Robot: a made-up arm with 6 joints.
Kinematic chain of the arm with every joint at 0, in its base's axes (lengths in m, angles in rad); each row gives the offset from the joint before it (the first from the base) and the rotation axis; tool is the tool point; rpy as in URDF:
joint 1: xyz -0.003 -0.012 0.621 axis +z
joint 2: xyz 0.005 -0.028 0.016 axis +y
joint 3: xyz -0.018 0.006 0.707 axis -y
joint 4: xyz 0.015 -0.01 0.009 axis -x
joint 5: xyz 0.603 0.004 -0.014 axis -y
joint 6: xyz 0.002 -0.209 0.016 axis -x
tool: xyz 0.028 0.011 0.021 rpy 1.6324 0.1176 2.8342
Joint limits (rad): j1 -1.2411..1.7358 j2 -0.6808..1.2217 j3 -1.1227..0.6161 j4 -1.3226..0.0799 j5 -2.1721..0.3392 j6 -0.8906..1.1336
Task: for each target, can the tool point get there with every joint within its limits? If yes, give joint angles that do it. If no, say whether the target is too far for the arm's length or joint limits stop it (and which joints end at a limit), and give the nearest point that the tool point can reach.
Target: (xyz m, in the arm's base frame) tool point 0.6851 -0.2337 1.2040
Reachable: yes | joints -0.0015 0.0654 -0.0569 -0.2745 -0.9172 -0.2695
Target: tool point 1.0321 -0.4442 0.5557
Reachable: yes | joints -0.1976 1.0559 0.3339 -0.1158 -0.4983 0.2206
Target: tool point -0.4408 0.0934 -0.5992
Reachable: no: joint limits stop it (at a limit: joint 1, joint 2, joint 4) | nearest point -0.0324 0.4383 0.2388 | short by 0.994 m
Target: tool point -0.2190 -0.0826 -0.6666
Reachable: no: joint limits stop it (at a limit: joint 1, joint 2) | nearest point 0.0160 -0.4192 0.2586 | short by 1.012 m
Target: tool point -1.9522 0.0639 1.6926
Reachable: no: too far | nearest point -0.4191 0.0042 1.8007 | short by 1.538 m
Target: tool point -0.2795 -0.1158 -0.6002
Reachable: no: joint limits stop it (at a limit: joint 1, joint 2) | nearest point -0.0160 -0.4258 0.2651 | short by 0.956 m
